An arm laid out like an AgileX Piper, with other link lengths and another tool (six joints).
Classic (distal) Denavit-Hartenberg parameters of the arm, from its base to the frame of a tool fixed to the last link. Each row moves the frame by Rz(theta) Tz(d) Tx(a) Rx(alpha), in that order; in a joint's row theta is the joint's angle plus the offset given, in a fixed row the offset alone. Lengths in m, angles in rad.
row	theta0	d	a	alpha
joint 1	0	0.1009	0	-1.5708
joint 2	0.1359	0	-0.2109	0
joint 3	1.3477	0	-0.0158	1.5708
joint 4	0	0.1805	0	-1.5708
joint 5	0	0	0	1.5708
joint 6	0.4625	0.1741	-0.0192	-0.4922
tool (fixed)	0	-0.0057	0	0
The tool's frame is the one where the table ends.
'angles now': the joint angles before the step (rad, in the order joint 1, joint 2, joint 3, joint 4, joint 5, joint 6). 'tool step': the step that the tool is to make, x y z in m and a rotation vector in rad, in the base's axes. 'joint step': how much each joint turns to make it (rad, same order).
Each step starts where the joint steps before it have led.
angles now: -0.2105 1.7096 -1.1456 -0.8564 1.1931 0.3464
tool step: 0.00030 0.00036 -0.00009 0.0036 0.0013 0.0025
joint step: 0.0000 -0.0001 -0.0021 0.0040 -0.0001 -0.0060
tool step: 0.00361 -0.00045 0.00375 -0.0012 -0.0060 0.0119
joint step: 0.0000 0.0001 -0.0215 0.0021 0.0021 -0.0199
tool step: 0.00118 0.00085 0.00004 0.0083 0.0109 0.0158
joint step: 0.0000 -0.0001 -0.0064 0.0083 -0.0001 -0.0271
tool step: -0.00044 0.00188 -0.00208 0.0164 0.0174 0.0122
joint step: 0.0000 0.0001 0.0000 0.0162 0.0016 -0.0281
